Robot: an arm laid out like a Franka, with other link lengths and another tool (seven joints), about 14 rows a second.
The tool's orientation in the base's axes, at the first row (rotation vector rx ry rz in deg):
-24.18 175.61 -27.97
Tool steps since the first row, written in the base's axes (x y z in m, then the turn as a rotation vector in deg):
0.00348 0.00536 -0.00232 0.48 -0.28 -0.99
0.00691 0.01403 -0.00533 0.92 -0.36 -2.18
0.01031 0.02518 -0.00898 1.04 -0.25 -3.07
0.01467 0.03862 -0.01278 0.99 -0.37 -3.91
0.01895 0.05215 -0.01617 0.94 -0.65 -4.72
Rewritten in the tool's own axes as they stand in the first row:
-0.00485 0.00470 0.00076 -0.42 -0.08 1.05
-0.01055 0.01266 0.00116 -0.86 0.10 2.23
-0.01691 0.02309 0.00142 -1.04 0.44 3.05
-0.02480 0.03541 0.00118 -0.98 0.60 3.88
-0.03262 0.04771 0.00051 -0.89 0.60 4.74

